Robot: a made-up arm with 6 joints.
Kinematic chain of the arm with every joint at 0, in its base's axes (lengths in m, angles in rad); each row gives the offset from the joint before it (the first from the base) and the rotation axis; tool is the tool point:
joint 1: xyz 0 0 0.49 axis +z
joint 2: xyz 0.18 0 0 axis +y
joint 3: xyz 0 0 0.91 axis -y
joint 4: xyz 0 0 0.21 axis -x
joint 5: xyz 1.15 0 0 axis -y
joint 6: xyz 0.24 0 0 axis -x
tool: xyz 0 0 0
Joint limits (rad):
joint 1: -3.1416..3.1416
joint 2: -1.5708..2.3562
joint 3: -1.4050..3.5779
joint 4: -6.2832..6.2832
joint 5: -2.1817..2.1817
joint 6: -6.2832..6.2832
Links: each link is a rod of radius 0.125 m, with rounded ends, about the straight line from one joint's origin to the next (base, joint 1, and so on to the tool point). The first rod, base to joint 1, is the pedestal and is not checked.
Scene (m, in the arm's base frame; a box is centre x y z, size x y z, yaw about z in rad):
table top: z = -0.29
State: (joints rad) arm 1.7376 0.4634 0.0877 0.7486 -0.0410 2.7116
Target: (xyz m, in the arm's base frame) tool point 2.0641 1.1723 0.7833
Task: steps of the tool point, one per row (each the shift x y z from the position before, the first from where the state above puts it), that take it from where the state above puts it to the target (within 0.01 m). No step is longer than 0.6 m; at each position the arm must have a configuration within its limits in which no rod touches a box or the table.
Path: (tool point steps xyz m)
1: 0.4820 0.1220 -0.0204
2: 0.5194 -0.0105 -0.0312
3: 0.5173 -0.1533 -0.0409
4: 0.4736 -0.2939 -0.0499
5: 0.3896 -0.4201 -0.0571

